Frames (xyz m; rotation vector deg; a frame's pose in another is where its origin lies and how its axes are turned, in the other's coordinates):
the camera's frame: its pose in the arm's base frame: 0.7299 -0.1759 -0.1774 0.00 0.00 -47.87
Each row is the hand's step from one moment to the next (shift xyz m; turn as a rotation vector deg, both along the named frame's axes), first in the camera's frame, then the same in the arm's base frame.
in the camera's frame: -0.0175 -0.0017 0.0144 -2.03 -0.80 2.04
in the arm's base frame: -0.0130 0.0118 0.0144 -1.96 0.97 2.04
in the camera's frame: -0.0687 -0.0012 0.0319 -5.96 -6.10 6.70
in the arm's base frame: -0.0470 0.0501 0.0319 -8.52 0.33 6.70
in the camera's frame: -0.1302 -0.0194 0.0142 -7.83 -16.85 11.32
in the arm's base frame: -0.1017 0.0835 0.0142 -17.75 -5.50 11.32
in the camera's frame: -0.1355 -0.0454 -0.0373 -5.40 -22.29 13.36
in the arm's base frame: -0.1246 0.0700 -0.0373 -20.15 -10.95 13.36
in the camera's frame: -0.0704 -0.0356 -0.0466 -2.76 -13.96 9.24
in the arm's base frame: -0.0736 0.0283 -0.0466 -12.20 -7.32 9.24
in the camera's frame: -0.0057 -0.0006 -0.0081 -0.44 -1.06 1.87
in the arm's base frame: -0.0043 0.0038 -0.0081 -1.08 -0.38 1.87
